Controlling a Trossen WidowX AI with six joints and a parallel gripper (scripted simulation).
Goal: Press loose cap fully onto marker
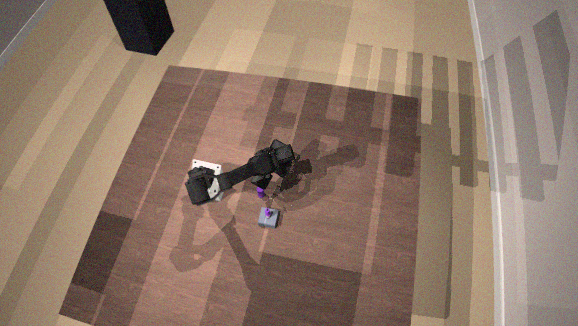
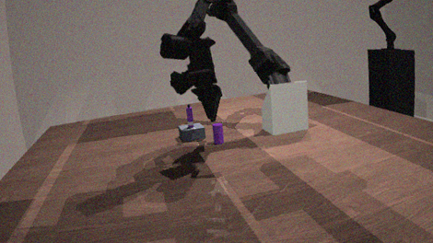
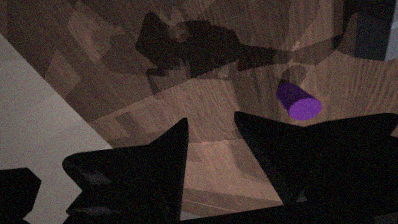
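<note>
My gripper tip is 2 cm past the purple marker cap, 9 cm to the left of it and 6 cm above it. Round my gripper tip: grey holder block 4 cm ahead, 18 cm to the right, 7 cm below.
</note>
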